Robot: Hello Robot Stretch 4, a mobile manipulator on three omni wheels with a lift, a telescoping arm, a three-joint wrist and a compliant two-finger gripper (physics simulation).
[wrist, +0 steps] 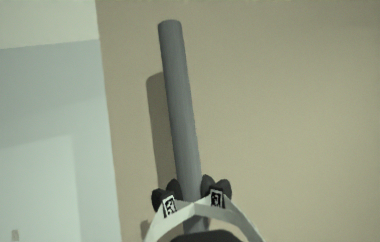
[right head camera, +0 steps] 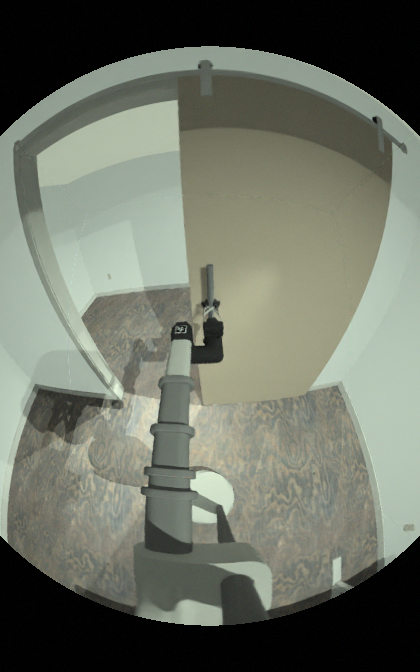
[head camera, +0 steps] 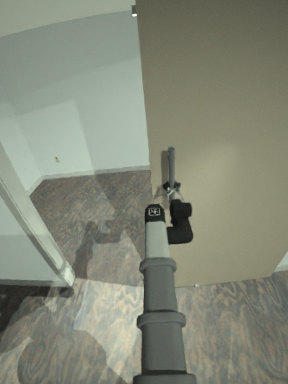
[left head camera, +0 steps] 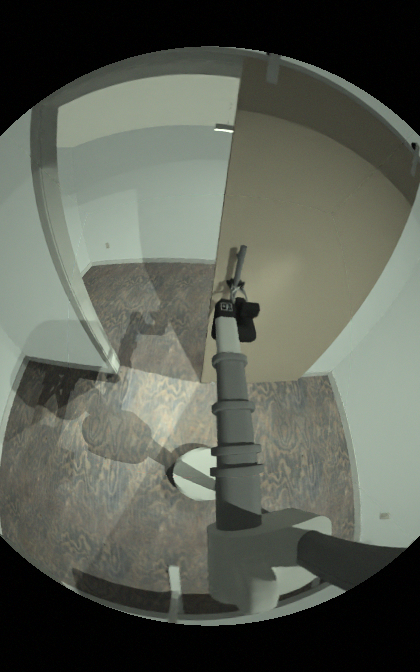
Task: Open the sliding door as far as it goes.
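Where they show: robot's base, origin of the base link: [right head camera: 204, 495] [left head camera: 201, 472].
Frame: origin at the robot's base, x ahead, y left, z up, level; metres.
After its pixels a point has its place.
Note:
The tan sliding door [head camera: 225, 125] @[y -0.321, x 0.820, z 1.334 m] [left head camera: 300, 210] @[y -0.303, x 0.820, z 1.461 m] [right head camera: 260, 210] @[y -0.286, x 0.819, z 1.484 m] [wrist: 300, 125] @[y -0.237, x 0.819, z 1.149 m] stands at the right, with a wide doorway open to its left. Its upright grey bar handle [head camera: 171, 162] @[y -0.084, x 0.748, z 1.215 m] [left head camera: 241, 262] @[y -0.089, x 0.749, z 1.203 m] [right head camera: 210, 282] @[y -0.088, x 0.748, z 1.200 m] [wrist: 179, 100] @[y -0.085, x 0.747, z 1.190 m] is near the door's left edge. My gripper [head camera: 172, 187] @[y -0.085, x 0.781, z 1.095 m] [left head camera: 236, 285] @[y -0.085, x 0.781, z 1.095 m] [right head camera: 210, 304] @[y -0.085, x 0.781, z 1.095 m] [wrist: 191, 190] @[y -0.085, x 0.781, z 1.095 m] is shut on the handle's lower part, with one finger on each side of the bar. The handle's lower end is hidden behind the gripper in the wrist view.
The doorway's left jamb [head camera: 35, 230] @[y 0.842, x 0.881, z 0.728 m] [left head camera: 75, 280] @[y 0.842, x 0.919, z 1.000 m] [right head camera: 70, 325] @[y 0.847, x 0.866, z 0.939 m] stands at the left. A room with pale walls shows through the opening. The overhead rail [right head camera: 300, 89] runs on past the door to the right and ends there. A side wall [left head camera: 385, 425] @[y -1.509, x 0.046, z 0.513 m] [right head camera: 395, 450] @[y -1.510, x -0.078, z 0.377 m] stands at the right.

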